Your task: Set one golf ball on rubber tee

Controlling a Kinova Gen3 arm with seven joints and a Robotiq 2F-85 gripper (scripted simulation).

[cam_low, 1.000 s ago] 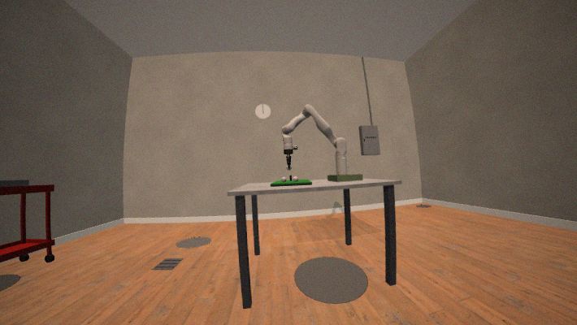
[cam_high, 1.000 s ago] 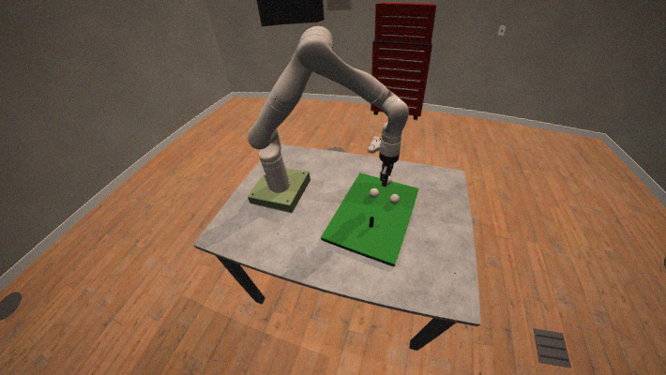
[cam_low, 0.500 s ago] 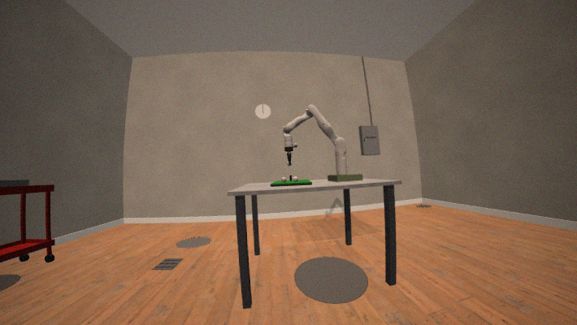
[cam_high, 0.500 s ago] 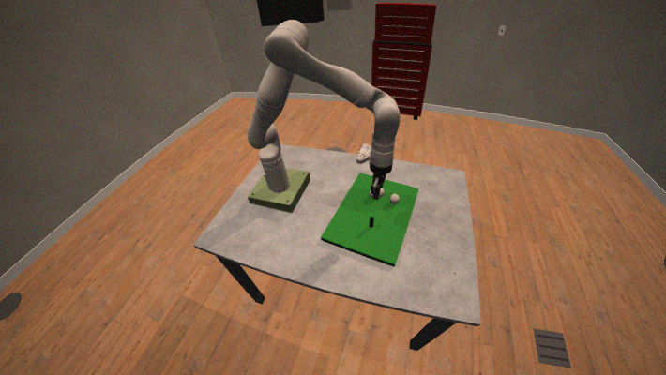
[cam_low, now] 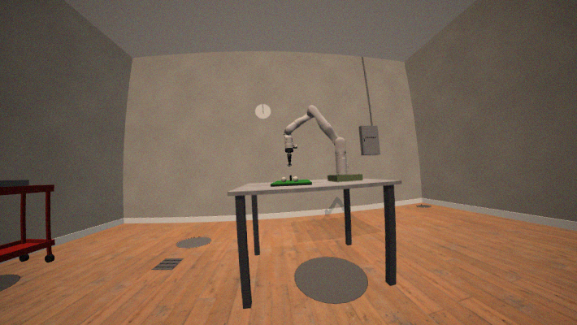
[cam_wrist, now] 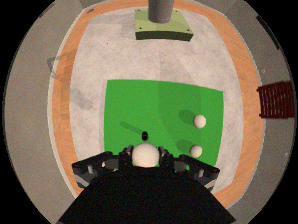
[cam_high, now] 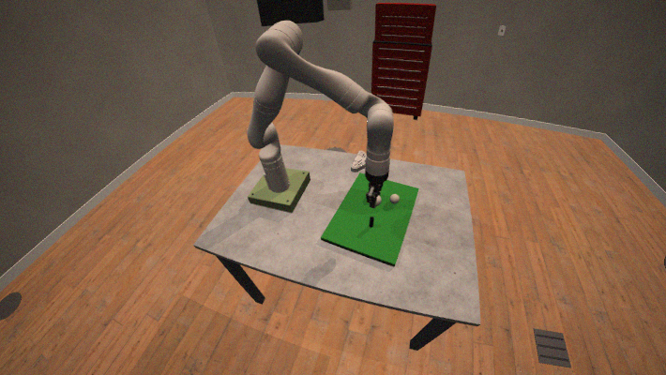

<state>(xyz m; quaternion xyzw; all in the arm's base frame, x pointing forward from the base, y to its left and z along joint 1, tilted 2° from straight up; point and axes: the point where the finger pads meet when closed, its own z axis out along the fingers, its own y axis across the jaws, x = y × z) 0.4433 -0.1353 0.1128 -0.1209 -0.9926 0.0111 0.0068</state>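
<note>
The green mat is 30 mm to the left of my hand and 160 mm below it. Round my hand: white golf ball (right at my hand).
</note>
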